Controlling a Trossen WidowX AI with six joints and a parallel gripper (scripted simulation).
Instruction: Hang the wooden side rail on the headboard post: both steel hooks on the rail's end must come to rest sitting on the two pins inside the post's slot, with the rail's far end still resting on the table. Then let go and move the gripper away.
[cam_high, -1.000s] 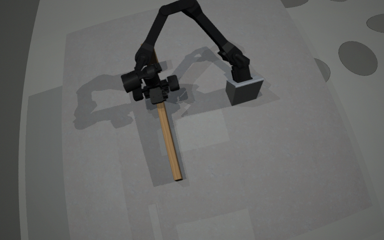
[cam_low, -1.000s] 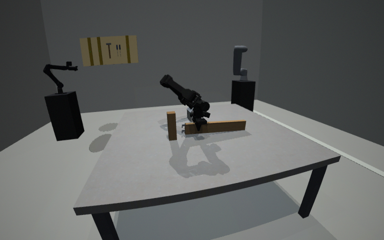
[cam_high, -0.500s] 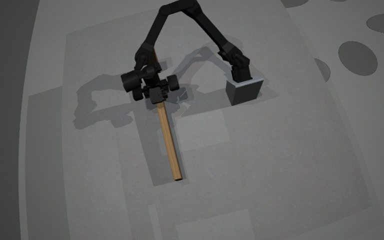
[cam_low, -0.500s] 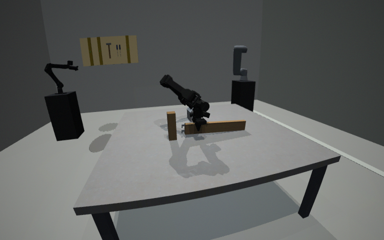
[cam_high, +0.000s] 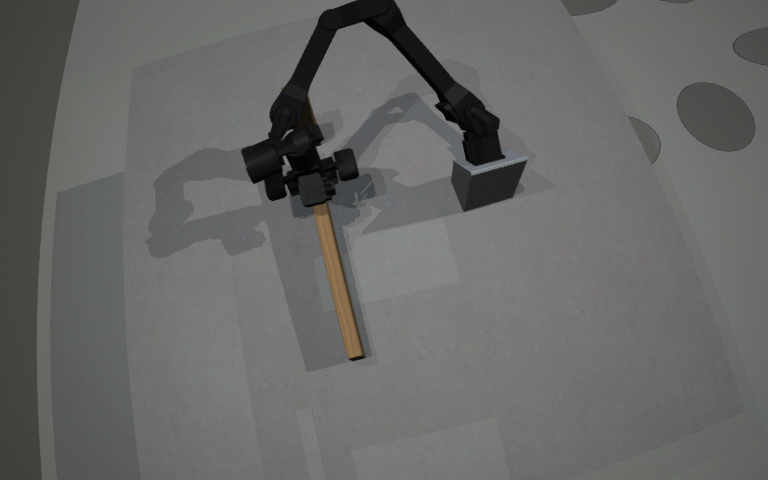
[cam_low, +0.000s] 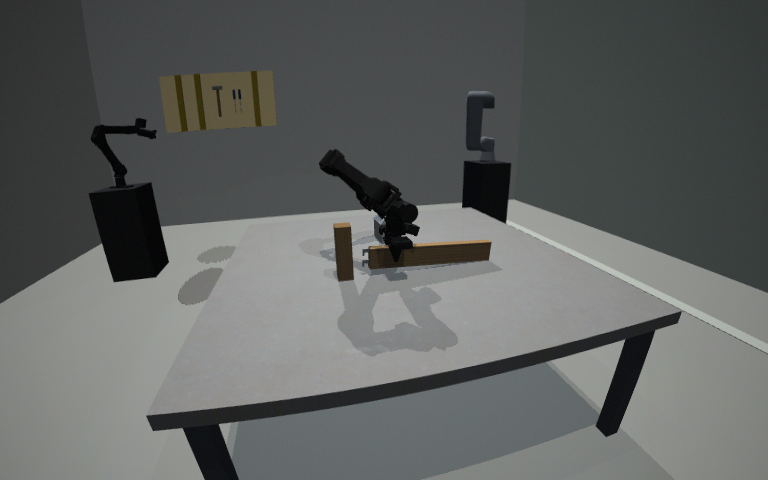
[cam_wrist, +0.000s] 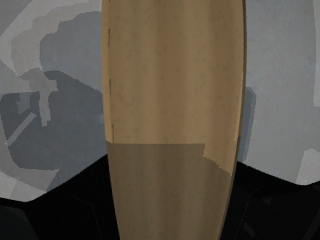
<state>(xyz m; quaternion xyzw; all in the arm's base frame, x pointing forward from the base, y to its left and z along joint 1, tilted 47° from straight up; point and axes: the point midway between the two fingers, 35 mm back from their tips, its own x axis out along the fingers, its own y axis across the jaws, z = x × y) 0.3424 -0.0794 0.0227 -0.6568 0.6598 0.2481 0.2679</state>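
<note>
My gripper tip is 17 cm to the left of the headboard post, 4 cm below it and 1 cm past it.
</note>
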